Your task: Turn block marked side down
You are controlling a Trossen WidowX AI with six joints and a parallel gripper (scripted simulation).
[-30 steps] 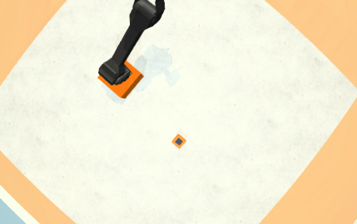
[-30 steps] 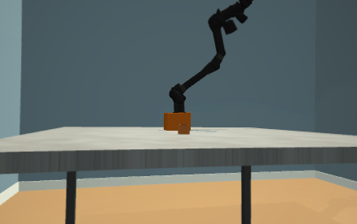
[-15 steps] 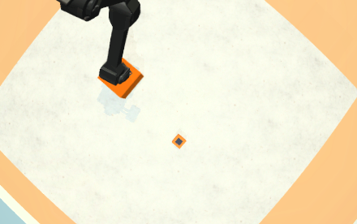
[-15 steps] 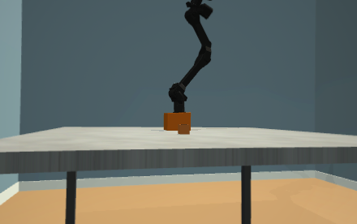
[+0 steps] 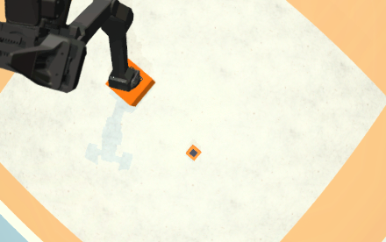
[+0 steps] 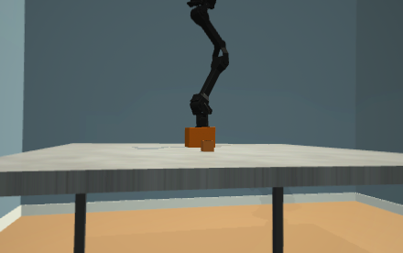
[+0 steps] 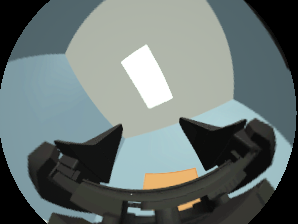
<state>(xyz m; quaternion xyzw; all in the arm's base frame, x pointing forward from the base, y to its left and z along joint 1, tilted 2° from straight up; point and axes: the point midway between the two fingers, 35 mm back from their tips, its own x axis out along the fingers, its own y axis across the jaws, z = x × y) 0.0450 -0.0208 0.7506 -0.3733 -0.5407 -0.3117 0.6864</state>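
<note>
The orange block is 850 mm below my gripper tip, 280 mm ahead of it and 40 mm to the left of it.
</note>
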